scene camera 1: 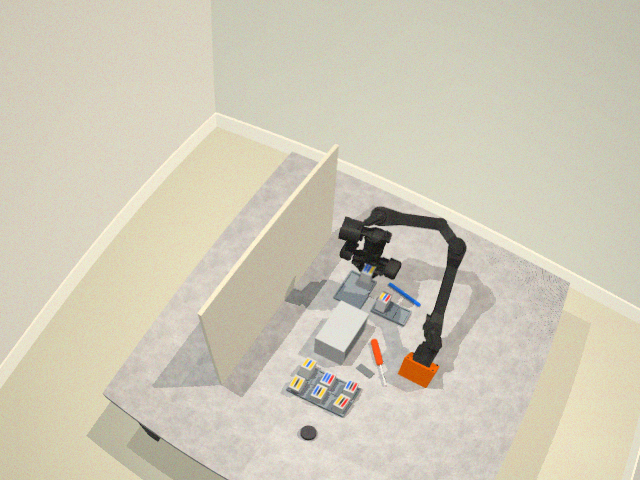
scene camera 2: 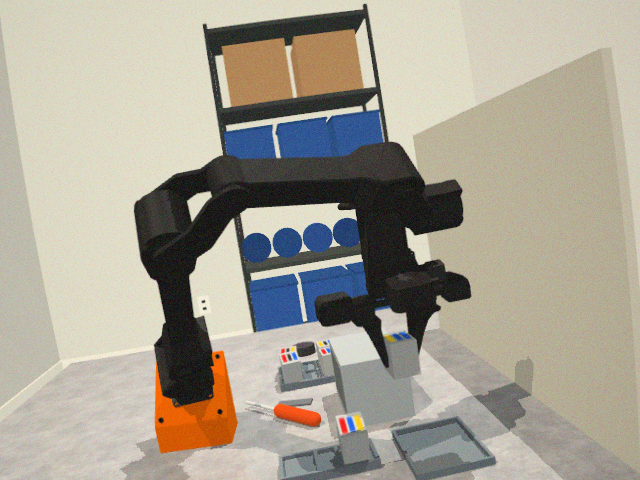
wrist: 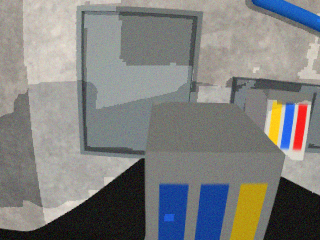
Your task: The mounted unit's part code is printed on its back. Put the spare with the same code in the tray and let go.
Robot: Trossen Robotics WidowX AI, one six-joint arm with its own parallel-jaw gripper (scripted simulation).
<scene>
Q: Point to a tall beige panel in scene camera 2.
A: At 542, 167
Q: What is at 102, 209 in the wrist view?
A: My gripper.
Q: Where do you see an orange-handled screwdriver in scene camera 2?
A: At 282, 411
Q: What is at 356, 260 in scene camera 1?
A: My gripper.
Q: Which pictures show my gripper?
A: Scene camera 1, scene camera 2 and the wrist view: all of them.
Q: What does my gripper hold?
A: A grey spare block.
</scene>
